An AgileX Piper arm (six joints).
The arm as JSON. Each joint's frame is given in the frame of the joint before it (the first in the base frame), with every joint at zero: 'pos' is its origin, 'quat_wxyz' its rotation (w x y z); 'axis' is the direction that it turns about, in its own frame. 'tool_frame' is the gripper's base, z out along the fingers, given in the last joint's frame.
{
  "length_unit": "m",
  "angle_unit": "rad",
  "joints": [
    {
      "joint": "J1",
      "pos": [
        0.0,
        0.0,
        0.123
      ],
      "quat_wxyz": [
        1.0,
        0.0,
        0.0,
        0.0
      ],
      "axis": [
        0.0,
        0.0,
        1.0
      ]
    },
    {
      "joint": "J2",
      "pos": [
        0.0,
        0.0,
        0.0
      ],
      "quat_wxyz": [
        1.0,
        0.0,
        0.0,
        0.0
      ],
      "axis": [
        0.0,
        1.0,
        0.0
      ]
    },
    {
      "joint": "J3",
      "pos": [
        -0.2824,
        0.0,
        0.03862
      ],
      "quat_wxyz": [
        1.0,
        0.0,
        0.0,
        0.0
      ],
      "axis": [
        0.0,
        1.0,
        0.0
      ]
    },
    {
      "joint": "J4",
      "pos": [
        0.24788,
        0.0,
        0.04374
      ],
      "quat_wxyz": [
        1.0,
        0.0,
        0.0,
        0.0
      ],
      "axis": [
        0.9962,
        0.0,
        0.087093
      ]
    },
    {
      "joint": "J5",
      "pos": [
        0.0,
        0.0,
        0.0
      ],
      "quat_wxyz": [
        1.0,
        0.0,
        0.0,
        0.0
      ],
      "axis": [
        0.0,
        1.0,
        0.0
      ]
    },
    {
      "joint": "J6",
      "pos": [
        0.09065,
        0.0,
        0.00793
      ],
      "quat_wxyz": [
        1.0,
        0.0,
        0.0,
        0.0
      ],
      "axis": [
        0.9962,
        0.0,
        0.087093
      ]
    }
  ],
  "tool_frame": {
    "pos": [
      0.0,
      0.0,
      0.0
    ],
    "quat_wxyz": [
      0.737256,
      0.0,
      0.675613,
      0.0
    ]
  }
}
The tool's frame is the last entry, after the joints.
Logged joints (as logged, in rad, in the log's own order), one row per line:
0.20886 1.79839 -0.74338 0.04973 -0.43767 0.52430
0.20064 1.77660 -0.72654 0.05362 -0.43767 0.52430
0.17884 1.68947 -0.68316 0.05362 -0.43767 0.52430
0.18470 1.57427 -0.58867 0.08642 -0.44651 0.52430
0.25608 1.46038 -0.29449 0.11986 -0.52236 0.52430
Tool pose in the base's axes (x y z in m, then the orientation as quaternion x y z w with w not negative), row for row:
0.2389 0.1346 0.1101 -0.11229 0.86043 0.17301 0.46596
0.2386 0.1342 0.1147 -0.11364 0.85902 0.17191 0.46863
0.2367 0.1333 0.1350 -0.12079 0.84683 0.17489 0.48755
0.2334 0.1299 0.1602 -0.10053 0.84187 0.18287 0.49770
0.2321 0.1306 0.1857 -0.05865 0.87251 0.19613 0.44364
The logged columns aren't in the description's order. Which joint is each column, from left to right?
Columns, left to right: J6, J2, J5, J4, J3, J1.
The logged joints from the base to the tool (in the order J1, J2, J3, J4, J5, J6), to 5 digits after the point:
0.52430 1.79839 -0.43767 0.04973 -0.74338 0.20886
0.52430 1.77660 -0.43767 0.05362 -0.72654 0.20064
0.52430 1.68947 -0.43767 0.05362 -0.68316 0.17884
0.52430 1.57427 -0.44651 0.08642 -0.58867 0.18470
0.52430 1.46038 -0.52236 0.11986 -0.29449 0.25608

